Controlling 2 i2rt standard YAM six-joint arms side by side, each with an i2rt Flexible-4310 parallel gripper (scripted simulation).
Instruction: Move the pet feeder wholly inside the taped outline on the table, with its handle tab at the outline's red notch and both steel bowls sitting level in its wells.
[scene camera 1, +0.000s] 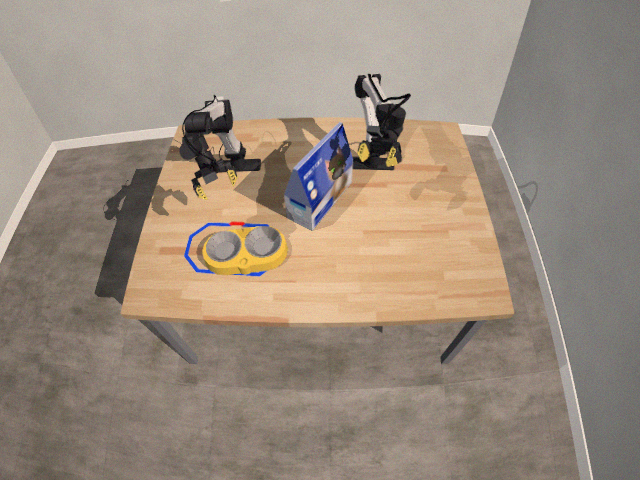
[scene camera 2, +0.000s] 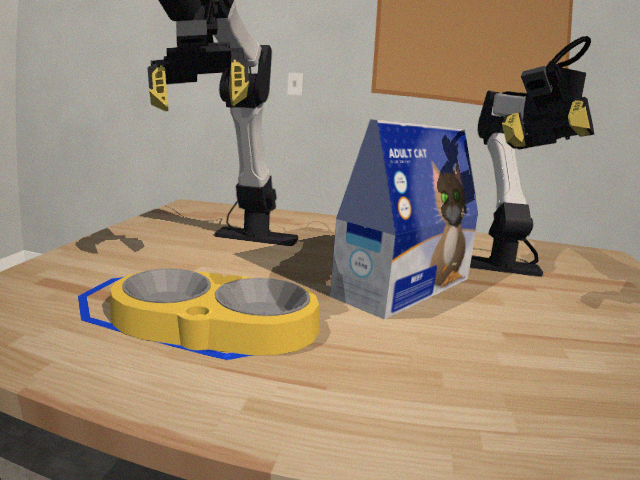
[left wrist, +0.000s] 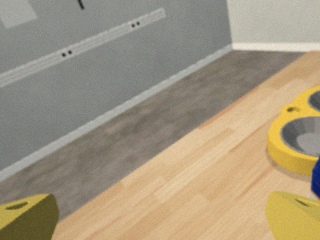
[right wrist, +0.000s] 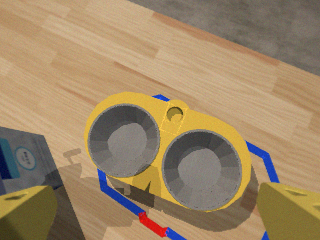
Labels:
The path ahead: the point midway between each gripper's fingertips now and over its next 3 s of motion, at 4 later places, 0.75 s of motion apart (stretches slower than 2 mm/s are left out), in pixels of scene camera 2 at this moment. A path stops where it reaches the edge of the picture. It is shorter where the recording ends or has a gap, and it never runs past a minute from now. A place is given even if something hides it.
My left gripper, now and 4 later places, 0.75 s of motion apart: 540, 126; 497, 75; 393, 38; 364, 46; 358, 83
My right gripper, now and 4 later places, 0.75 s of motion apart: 200, 106; 198, 175; 203, 236; 204, 246; 196, 284

